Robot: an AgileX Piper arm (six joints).
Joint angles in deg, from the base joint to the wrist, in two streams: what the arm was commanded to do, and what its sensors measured. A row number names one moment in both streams.
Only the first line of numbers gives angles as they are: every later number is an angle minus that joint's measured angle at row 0.
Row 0, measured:
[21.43 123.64 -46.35 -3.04 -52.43 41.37]
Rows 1 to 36, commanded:
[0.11 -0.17 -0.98 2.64 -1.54 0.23]
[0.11 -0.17 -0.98 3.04 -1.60 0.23]
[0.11 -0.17 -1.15 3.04 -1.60 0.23]
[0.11 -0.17 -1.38 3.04 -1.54 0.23]
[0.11 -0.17 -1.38 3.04 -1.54 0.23]
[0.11 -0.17 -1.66 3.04 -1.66 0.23]
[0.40 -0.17 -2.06 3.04 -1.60 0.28]
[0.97 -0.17 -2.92 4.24 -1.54 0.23]
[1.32 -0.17 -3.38 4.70 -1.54 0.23]
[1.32 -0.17 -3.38 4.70 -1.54 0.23]
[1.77 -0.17 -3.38 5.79 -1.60 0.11]
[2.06 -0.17 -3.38 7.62 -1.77 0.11]
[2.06 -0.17 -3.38 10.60 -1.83 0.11]
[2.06 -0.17 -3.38 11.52 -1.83 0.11]
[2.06 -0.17 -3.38 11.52 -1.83 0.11]
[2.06 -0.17 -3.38 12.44 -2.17 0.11]
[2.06 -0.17 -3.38 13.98 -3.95 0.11]
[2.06 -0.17 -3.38 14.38 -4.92 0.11]
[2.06 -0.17 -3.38 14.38 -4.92 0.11]
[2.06 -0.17 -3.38 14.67 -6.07 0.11]
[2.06 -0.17 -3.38 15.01 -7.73 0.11]
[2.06 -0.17 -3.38 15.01 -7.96 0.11]
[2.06 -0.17 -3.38 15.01 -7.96 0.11]
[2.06 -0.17 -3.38 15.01 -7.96 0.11]
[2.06 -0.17 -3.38 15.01 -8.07 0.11]
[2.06 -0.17 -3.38 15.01 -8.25 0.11]
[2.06 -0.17 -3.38 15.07 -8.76 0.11]
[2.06 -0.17 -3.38 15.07 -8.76 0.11]
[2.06 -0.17 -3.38 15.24 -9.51 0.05]
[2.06 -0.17 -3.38 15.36 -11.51 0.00]
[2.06 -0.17 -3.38 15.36 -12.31 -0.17]
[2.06 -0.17 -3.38 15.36 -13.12 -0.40]
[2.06 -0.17 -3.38 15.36 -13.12 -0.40]
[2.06 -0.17 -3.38 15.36 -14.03 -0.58]
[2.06 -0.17 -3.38 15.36 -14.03 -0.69]
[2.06 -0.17 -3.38 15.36 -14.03 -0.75]
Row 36, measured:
[3.32 0.81 -1.15 10.89 -2.98 -0.12]
